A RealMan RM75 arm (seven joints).
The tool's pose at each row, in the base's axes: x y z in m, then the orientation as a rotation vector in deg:
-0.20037 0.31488 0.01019 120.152 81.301 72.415
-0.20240 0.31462 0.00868 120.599 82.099 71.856
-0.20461 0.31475 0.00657 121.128 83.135 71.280
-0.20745 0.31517 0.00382 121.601 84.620 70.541
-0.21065 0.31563 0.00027 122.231 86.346 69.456
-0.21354 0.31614 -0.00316 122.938 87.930 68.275
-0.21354 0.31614 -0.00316 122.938 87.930 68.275
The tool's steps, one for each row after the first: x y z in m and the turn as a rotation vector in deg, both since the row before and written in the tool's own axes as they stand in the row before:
-0.00121 -0.00208 -0.00083 0.807 -0.119 -0.120
-0.00119 -0.00277 -0.00051 1.010 -0.045 -0.142
-0.00132 -0.00372 -0.00051 1.277 -0.005 -0.352
-0.00169 -0.00449 -0.00022 1.552 -0.148 -0.403
-0.00152 -0.00425 0.00008 1.521 -0.242 -0.320
0.00000 0.00000 0.00000 0.000 0.000 0.000

